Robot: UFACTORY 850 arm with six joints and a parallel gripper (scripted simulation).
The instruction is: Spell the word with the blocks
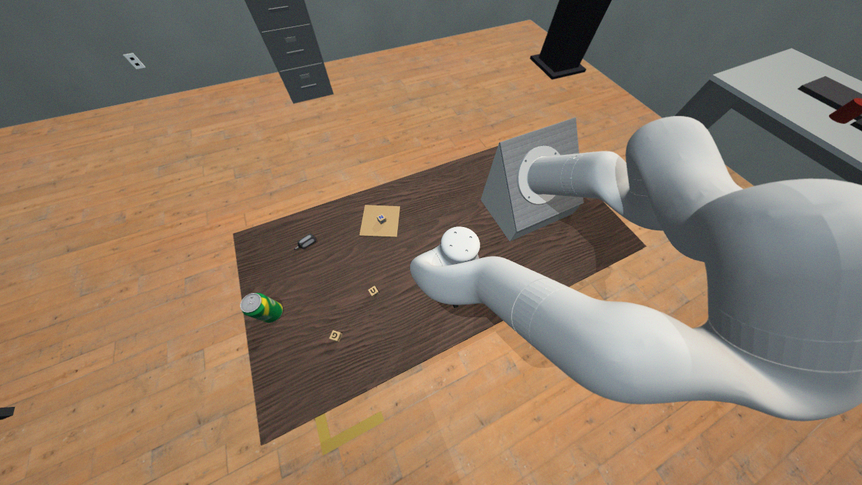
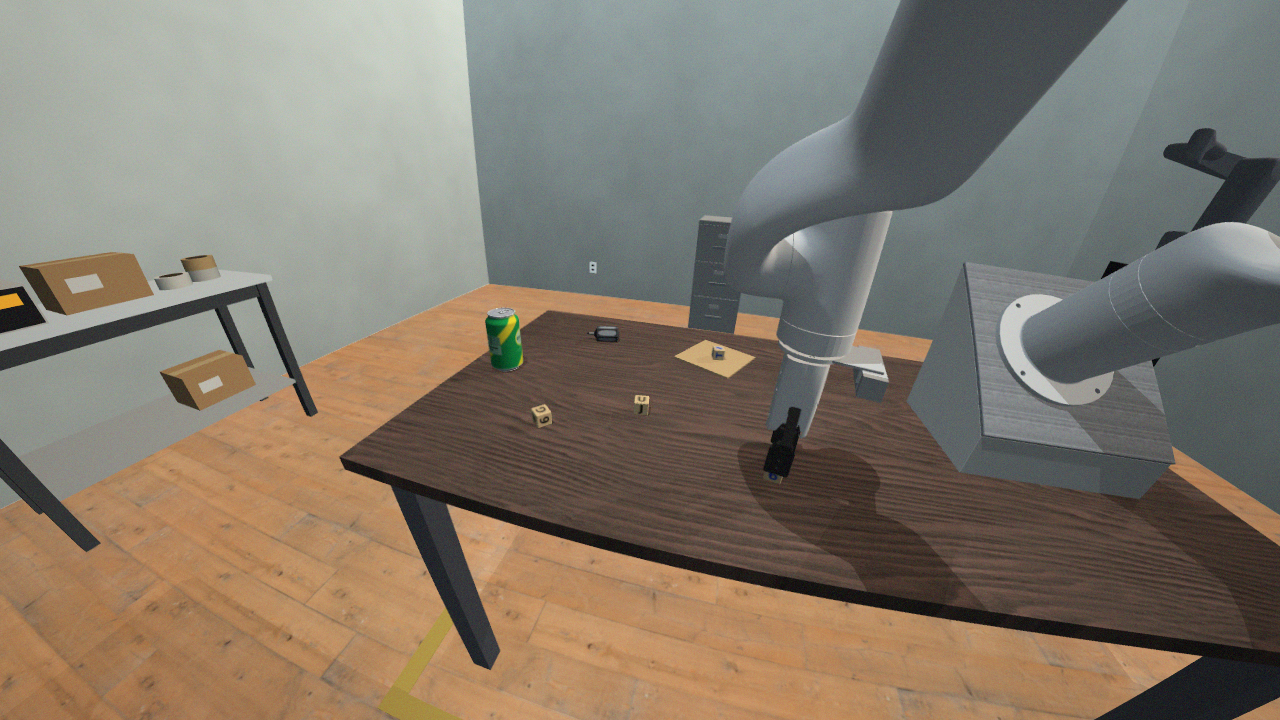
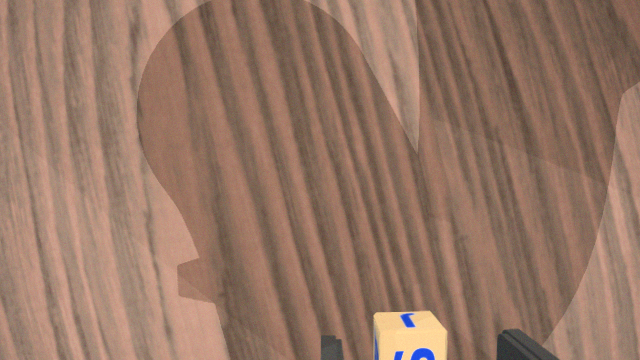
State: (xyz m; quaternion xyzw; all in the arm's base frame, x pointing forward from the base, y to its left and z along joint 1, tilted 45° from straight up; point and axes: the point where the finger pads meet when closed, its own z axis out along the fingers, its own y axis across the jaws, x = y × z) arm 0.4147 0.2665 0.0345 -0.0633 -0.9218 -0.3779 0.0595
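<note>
Right now the s block is 4 cm below my hand. The rest, counted from my hand: n block: 35 cm to the right, 12 cm ahead, 3 cm below; g block: 37 cm ahead, 4 cm below; u block: 23 cm ahead, 9 cm to the right, 4 cm below.
</note>
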